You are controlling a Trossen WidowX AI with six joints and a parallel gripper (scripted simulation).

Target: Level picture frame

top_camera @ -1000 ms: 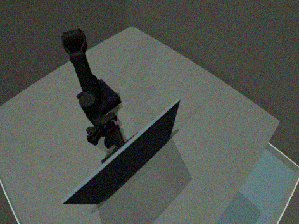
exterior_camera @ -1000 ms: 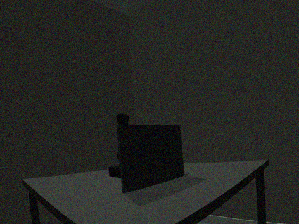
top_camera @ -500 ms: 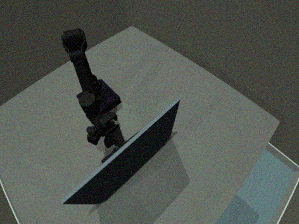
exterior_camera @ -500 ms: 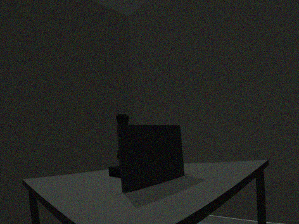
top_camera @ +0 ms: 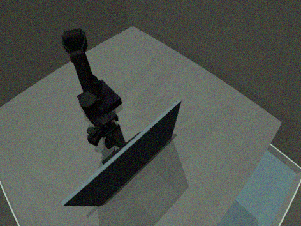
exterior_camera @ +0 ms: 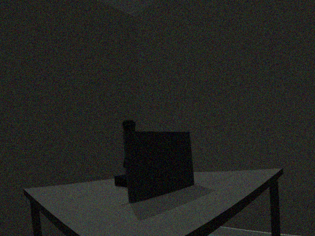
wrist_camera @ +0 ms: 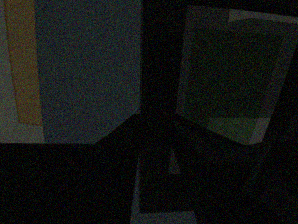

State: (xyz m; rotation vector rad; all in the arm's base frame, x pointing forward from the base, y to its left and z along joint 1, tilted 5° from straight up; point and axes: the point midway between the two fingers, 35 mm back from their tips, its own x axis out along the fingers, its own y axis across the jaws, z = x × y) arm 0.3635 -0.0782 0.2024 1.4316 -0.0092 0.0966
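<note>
Now: gripper tip 10 mm short of the picture frame, 10 mm to the left of it and 50 mm above it. Also, from my gripper tip: blue-grey wall panel 20 mm ahead, 70 mm below.
</note>
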